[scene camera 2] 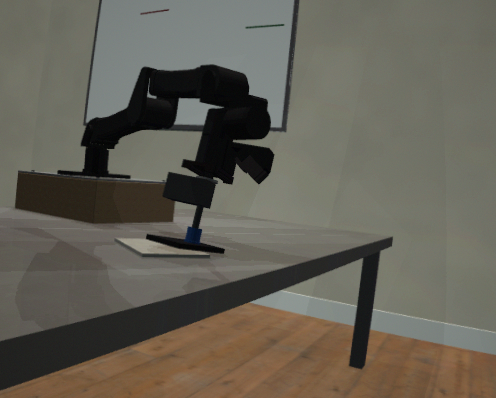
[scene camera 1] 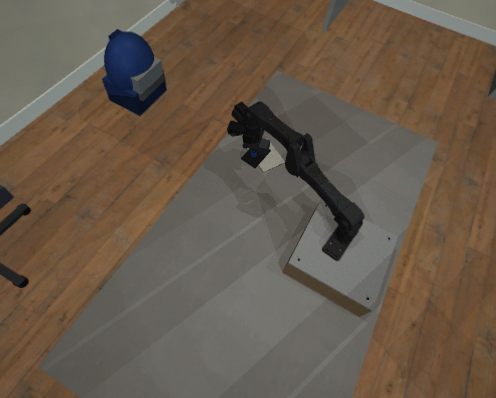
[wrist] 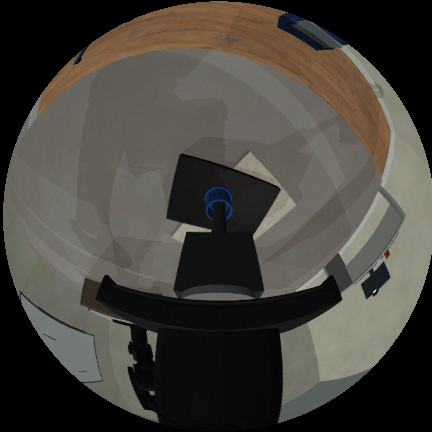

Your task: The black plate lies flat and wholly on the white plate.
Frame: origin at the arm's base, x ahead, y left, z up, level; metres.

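Seen in the pictures: hand, its tool point: (scene camera 2: 190,248) (scene camera 1: 254,155) (wrist: 218,193); arm's base, origin of its link: (scene camera 2: 95,176) (scene camera 1: 342,236) (wrist: 137,325).
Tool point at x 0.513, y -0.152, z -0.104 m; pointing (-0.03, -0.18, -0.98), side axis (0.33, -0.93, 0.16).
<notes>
Pixels of each thing's middle, then the offset from my tool point to it. Level surfaces: height alone.
- black plate, middle of its body: (wrist: 221,201) (scene camera 2: 186,244) (scene camera 1: 255,154) dx -0.006, dy -0.004, dz +0.006 m
- white plate, middle of its body: (wrist: 235,219) (scene camera 2: 159,247) (scene camera 1: 265,154) dx -0.036, dy -0.039, dz -0.003 m
- grey table, height of its surface: dz -0.006 m
The black plate (scene camera 1: 261,156) (scene camera 2: 170,242) (wrist: 195,185) hangs on the suction cup, slightly tilted. The blue suction cup (scene camera 1: 254,154) (scene camera 2: 193,235) (wrist: 218,201) touches its upper face near the middle. The white plate (scene camera 1: 272,160) (scene camera 2: 135,245) (wrist: 285,201) lies flat on the table, partly under the black plate. In the wrist view the black plate is turned relative to the white one and sticks out past it on the left. White corners show at the upper right and lower left. In scene camera 2 the black plate's right end stands out past the white plate, a little above the table.
The grey table (scene camera 1: 200,280) (scene camera 2: 75,285) (wrist: 125,115) carries the arm's box-shaped base (scene camera 1: 345,270) (scene camera 2: 55,197) (wrist: 92,295). The table's edge (scene camera 2: 210,292) runs near the plates. A blue object (scene camera 1: 129,62) (wrist: 305,32) stands on the floor beyond the table.
</notes>
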